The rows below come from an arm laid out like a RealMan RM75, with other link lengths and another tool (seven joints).
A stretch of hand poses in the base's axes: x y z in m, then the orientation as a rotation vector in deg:
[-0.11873, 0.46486, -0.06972, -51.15, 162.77, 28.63]
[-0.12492, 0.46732, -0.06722, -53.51, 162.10, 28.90]
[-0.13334, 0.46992, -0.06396, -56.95, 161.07, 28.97]
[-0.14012, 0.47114, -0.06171, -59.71, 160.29, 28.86]
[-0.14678, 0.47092, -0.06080, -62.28, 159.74, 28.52]
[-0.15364, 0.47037, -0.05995, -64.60, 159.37, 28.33]
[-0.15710, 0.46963, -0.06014, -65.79, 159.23, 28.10]
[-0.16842, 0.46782, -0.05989, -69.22, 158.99, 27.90]
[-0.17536, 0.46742, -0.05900, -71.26, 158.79, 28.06]
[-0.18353, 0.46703, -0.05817, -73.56, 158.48, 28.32]
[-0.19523, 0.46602, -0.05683, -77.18, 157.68, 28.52]
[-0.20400, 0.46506, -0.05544, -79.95, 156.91, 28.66]
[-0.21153, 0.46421, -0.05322, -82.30, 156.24, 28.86]
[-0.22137, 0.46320, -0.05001, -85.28, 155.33, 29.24]
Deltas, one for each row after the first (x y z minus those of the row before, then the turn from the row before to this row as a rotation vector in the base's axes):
[-0.00619, 0.00246, 0.00250, 0.11, -0.11, 1.63]
[-0.00842, 0.00260, 0.00326, -0.02, -0.27, 2.36]
[-0.00678, 0.00122, 0.00225, -0.15, -0.19, 1.88]
[-0.00666, -0.00022, 0.00091, -0.36, -0.08, 1.73]
[-0.00686, -0.00055, 0.00085, -0.32, 0.11, 1.55]
[-0.00346, -0.00074, -0.00019, -0.26, 0.06, 0.78]
[-0.01132, -0.00181, 0.00025, -0.59, 0.53, 2.26]
[-0.00694, -0.00040, 0.00089, -0.19, 0.41, 1.36]
[-0.00817, -0.00039, 0.00083, -0.14, 0.45, 1.54]
[-0.01170, -0.00101, 0.00134, -0.21, 0.42, 2.44]
[-0.00877, -0.00096, 0.00139, -0.12, 0.24, 1.88]
[-0.00753, -0.00085, 0.00222, -0.07, 0.26, 1.60]
[-0.00984, -0.00101, 0.00321, -0.02, 0.38, 2.04]

